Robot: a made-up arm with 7 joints. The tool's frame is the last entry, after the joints.
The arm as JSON. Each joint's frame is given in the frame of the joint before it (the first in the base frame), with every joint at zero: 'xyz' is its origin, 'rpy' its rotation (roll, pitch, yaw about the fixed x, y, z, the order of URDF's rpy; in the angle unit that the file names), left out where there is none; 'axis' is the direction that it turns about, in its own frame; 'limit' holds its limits. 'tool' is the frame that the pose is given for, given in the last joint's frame.
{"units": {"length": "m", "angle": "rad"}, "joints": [
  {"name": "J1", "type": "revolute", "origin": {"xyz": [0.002, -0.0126, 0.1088]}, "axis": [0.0, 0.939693, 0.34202], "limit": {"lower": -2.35, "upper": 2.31}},
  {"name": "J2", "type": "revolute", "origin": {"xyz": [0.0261, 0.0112, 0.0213]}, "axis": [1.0, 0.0, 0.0], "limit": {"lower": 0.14, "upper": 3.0}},
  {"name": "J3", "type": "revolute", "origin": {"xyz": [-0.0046, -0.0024, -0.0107]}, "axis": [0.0, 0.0, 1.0], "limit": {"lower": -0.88, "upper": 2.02}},
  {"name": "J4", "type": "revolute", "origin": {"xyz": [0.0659, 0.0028, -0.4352]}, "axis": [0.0, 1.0, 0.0], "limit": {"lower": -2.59, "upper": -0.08}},
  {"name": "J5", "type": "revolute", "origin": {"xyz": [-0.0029, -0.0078, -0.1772]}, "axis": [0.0, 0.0, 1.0], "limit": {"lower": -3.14, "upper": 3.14}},
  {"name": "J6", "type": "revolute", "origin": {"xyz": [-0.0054, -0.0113, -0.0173]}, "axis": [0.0, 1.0, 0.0], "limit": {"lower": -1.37, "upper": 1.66}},
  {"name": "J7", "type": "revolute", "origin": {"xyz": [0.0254, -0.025, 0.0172]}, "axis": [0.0, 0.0, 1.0], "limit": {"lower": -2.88, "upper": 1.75}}
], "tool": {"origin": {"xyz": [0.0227, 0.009, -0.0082], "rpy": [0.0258, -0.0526, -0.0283]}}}
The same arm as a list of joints. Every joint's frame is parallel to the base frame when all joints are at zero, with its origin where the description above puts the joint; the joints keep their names.
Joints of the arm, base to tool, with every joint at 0 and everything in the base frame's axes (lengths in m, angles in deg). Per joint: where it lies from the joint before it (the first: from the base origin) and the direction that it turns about. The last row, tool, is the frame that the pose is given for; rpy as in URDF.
J1: axis 0 0.9397 0.342 xyz 0.002 -0.0126 0.1088
J2: axis 1 0 0 xyz 0.0261 0.0112 0.0213
J3: axis 0 0 1 xyz -0.0046 -0.0024 -0.0107
J4: axis 0 1 0 xyz 0.0659 0.0028 -0.4352
J5: axis 0 0 1 xyz -0.0029 -0.0078 -0.1772
J6: axis 0 1 0 xyz -0.0054 -0.0113 -0.0173
J7: axis 0 0 1 xyz 0.0254 -0.025 0.0172
tool: xyz 0.0227 0.009 -0.0082 rpy 1.48 -3.01 -1.62
Joint limits (deg, base to tool): -134.65..132.35 8.02..171.89 -50.42..115.74 -148.4..-4.58 -179.91..179.91 -78.5..95.11 -165.01..100.27

